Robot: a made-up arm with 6 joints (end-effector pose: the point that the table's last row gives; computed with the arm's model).
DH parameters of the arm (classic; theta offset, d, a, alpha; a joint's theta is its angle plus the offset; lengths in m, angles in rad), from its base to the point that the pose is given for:
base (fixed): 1.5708 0.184 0 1.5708
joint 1: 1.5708 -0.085 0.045 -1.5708
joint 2: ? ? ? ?
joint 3: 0 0.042 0.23 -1.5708
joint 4: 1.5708 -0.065 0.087 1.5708
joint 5: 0 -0.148 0.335 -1.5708
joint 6: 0 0.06 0.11 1.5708
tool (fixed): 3.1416 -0.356 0 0
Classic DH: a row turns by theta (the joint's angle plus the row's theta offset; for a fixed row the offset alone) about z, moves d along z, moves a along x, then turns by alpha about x.
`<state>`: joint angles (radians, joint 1 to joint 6).
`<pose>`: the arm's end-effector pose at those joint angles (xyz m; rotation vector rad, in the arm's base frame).
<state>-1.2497 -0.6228 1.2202 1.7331 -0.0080 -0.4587</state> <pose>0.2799 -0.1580 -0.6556 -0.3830 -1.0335 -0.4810</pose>
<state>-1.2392 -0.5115 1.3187 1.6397 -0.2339 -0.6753</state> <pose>0.3017 0.1173 -0.7153 0.0463 -0.8480 -0.5942</pose>
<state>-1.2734 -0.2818 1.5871 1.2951 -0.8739 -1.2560</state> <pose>0.0921 0.7478 -0.3832 1.1366 -0.0787 -0.5501</pose>
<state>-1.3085 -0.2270 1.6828 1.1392 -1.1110 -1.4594</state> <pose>-0.0140 0.8040 -0.1503 1.4771 0.2401 -0.4710</pose>
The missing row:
joint 2: 0 -0.394 -0.042 1.5708
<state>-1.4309 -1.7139 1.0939 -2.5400 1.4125 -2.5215</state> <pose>-0.4518 -0.1278 0.0540 -1.6464 -0.6322 -2.5164</pose>
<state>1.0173 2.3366 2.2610 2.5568 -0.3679 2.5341</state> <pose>-0.1140 0.0104 0.5496 -0.3053 -1.8526 1.7183</pose>
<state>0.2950 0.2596 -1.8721 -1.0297 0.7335 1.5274</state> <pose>-0.2608 0.5098 0.2214 -0.8965 -0.3807 0.3161</pose>
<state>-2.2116 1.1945 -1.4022 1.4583 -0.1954 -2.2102</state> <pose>0.0528 -0.1804 0.2851 -2.5619 -1.5193 -0.1346</pose>
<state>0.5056 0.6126 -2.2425 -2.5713 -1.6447 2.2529</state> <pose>0.2112 0.5763 0.3937 -2.1780 1.5680 0.0840</pose>
